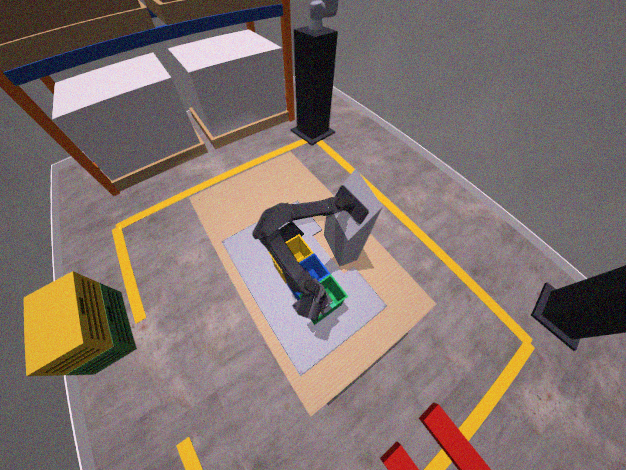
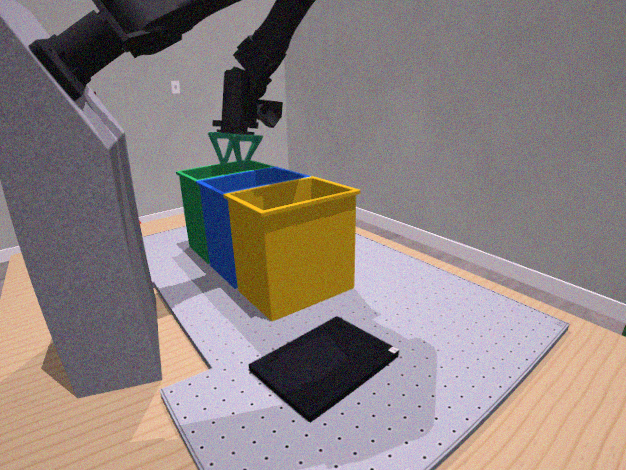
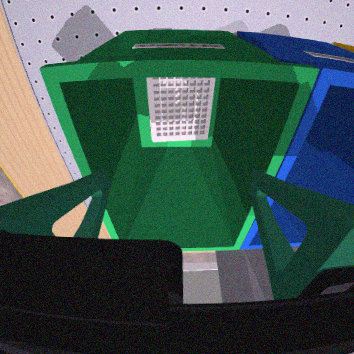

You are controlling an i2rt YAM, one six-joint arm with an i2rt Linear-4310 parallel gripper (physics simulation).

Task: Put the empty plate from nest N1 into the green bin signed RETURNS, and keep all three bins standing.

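Where they show: gripper, between the fingertips: (image 2: 232,166) (image 3: 178,177); arm's base, origin of its link: (image 1: 351,203) (image 2: 61,67).
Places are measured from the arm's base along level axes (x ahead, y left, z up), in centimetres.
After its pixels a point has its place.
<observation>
The white gridded plate (image 3: 180,107) @[x 32.0, y 17.3, z -36.8 cm] lies deep inside the green bin (image 1: 331,287) @[x 23.9, y 15.7, z -32.1 cm] (image 2: 192,217) @[x 24.1, y 18.9, z -30.3 cm] (image 3: 175,200) @[x 24.4, y 19.0, z -27.4 cm], at its bottom, apart from my fingers. My gripper (image 2: 233,161) @[x 34.5, y 17.5, z -21.0 cm] (image 3: 178,177) @[x 34.5, y 17.5, z -21.0 cm] is open and empty, fingers spread at the level of the bin's mouth or a little above it. The blue bin (image 1: 313,267) @[x 22.3, y 0.7, z -35.7 cm] (image 2: 218,237) @[x 22.3, y 4.8, z -30.5 cm] (image 3: 325,150) @[x 27.5, y -0.6, z -30.5 cm] stands upright beside the green one. The yellow bin (image 1: 299,247) @[x 20.6, y -12.7, z -33.5 cm] (image 2: 308,263) @[x 27.3, y -14.0, z -31.2 cm] stands upright beside the blue one. The writing on the bin signs cannot be read. Nest N1 cannot be told by its label.
A flat black slab (image 2: 323,364) @[x 17.8, y -26.7, z -37.9 cm] with a small white tag lies on the perforated grey board (image 1: 353,298) @[x 17.6, y 26.8, z -39.1 cm] (image 2: 455,303) @[x 44.4, y -31.6, z -39.1 cm], in front of the yellow bin. The tall grey arm mount (image 1: 348,242) @[x 9.0, y 9.1, z -12.1 cm] (image 2: 96,252) @[x -1.8, y -11.0, z -20.7 cm] stands beside the bin row, on the wooden table top (image 1: 404,298) @[x -3.2, y 45.9, z -40.4 cm] (image 2: 30,404) @[x -15.2, y -5.2, z -40.4 cm].
</observation>
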